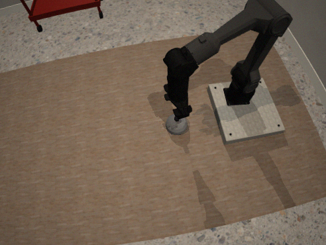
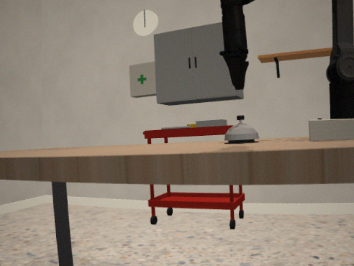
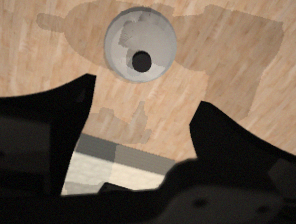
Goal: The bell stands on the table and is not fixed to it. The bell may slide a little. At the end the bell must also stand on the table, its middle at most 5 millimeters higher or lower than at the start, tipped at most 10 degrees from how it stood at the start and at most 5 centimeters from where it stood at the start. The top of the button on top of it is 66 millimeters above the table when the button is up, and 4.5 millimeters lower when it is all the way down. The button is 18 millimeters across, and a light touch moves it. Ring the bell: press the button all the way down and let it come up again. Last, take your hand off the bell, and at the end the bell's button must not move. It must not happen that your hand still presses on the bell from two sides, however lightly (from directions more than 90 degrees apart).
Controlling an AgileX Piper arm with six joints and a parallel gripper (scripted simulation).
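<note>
Now: hand 90 mm above the button. From my hand the other things lie so: bell (100 mm below).
</note>
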